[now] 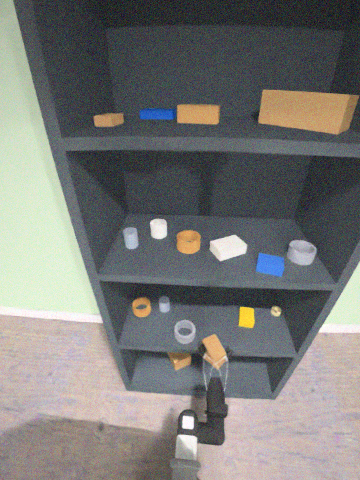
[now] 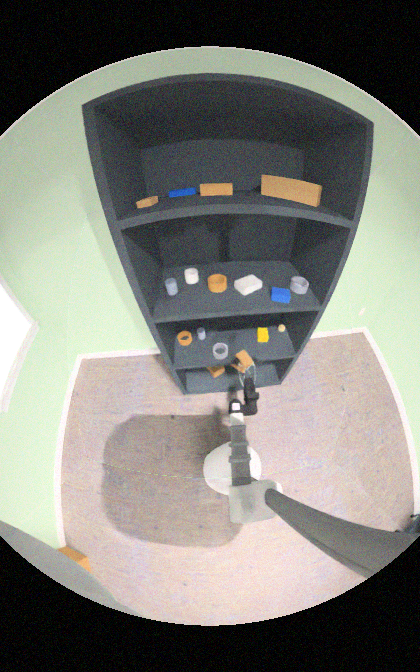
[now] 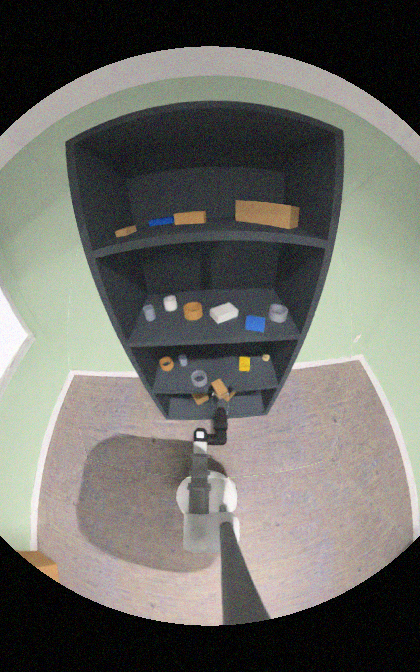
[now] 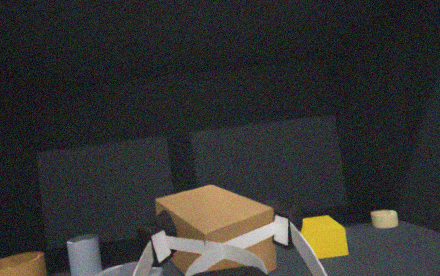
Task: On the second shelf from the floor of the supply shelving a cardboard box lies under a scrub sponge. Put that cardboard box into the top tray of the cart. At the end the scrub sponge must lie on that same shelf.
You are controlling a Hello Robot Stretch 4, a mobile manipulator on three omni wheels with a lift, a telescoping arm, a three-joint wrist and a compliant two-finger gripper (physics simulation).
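The cardboard box is brown and is held at the front of the shelving, turned at an angle. My gripper is shut on it, with one fingertip on each side. The yellow scrub sponge lies on the second shelf from the floor, behind and to the right of the box, apart from it. The cart's top tray cannot be made out.
On that shelf are an orange ring, a grey-blue cylinder, a clear-grey ring and a small tan roll. A brown box lies on the lowest shelf. An orange-brown thing shows at the lower left.
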